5 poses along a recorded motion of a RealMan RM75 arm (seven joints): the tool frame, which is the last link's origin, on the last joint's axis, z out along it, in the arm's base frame.
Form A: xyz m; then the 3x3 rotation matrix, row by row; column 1 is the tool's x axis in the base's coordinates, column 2 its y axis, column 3 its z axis. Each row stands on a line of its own.
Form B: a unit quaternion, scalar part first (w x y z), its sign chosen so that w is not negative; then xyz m. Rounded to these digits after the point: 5 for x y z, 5 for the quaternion.
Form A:
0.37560, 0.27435, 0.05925
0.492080, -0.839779, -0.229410
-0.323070, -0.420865, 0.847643
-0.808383, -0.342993, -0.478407
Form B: 0.38497, -0.77320, 0.37599, 0.33555, 0.37560, 0.27435, 0.05925
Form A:
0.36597, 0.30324, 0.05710
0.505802, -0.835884, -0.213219
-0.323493, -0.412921, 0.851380
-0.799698, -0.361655, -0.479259
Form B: 0.39167, -0.77427, 0.37434, 0.32706, 0.36597, 0.30324, 0.05710
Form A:
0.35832, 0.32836, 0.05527
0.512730, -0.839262, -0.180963
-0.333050, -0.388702, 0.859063
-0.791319, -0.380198, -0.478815
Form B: 0.40163, -0.77140, 0.37993, 0.31510, 0.35832, 0.32836, 0.05527
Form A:
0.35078, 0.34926, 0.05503
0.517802, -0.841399, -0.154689
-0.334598, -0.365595, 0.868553
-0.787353, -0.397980, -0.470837
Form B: 0.41273, -0.76718, 0.38322, 0.30698, 0.35078, 0.34926, 0.05503
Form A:
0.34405, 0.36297, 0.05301
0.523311, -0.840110, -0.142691
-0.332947, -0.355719, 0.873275
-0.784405, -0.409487, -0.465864
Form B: 0.41885, -0.76565, 0.38303, 0.30271, 0.34405, 0.36297, 0.05301
